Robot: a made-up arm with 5 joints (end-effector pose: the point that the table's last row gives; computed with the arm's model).
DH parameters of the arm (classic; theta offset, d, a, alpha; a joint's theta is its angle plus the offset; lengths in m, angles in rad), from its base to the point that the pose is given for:
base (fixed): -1.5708 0.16 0 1.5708
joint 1: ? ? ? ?
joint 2: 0 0.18 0.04 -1.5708
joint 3: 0 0.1 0.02 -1.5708
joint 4: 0 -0.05 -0.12 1.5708
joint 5: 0 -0.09 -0.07 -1.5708
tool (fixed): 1.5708 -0.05 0 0
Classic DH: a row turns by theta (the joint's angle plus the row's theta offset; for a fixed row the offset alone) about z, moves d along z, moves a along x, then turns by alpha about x.
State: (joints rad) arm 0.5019 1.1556 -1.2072 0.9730 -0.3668
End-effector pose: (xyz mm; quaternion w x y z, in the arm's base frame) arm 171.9 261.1 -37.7 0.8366 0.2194 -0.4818 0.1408
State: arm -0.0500 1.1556 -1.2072 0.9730 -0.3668
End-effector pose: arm 171.9 325.9 128.6 0.7452 0.4390 -0.5020 0.0042
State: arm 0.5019 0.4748 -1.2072 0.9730 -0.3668
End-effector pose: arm 26.4 210.8 -10.1 0.8248 0.3704 -0.2556 0.3423
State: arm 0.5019 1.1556 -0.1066 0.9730 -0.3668
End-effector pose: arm 216.3 189.0 -209.7 0.9939 -0.0413 -0.0806 -0.0630
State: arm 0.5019 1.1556 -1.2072 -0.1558 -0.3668
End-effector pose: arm 267.2 69.2 65.6 0.6847 0.4530 -0.4581 -0.3409
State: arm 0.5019 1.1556 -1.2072 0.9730 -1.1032
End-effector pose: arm 120.3 244.3 -7.7 0.7015 0.5058 -0.3989 0.3048
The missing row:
joint 1: 0 -0.18 -0.09 1.5708
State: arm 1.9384 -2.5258 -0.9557 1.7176 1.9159
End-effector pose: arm 268.0 -150.4 288.6 0.5584 0.2881 0.1893 0.7545
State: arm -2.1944 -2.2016 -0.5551 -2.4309 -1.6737
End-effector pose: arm 398.1 114.8 454.8 0.1657 -0.9591 -0.2229 0.0545
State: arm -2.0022 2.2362 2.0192 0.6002 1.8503
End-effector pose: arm 84.1 85.0 458.7 0.3726 -0.1007 0.0729 0.9196
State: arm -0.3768 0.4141 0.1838 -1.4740 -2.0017
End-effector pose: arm 168.8 5.0 23.8 0.2910 0.5126 -0.6174 -0.5210
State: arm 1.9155 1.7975 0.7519 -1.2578 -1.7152
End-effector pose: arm 100.6 -123.9 176.0 0.0045 -0.3561 -0.9253 0.1300
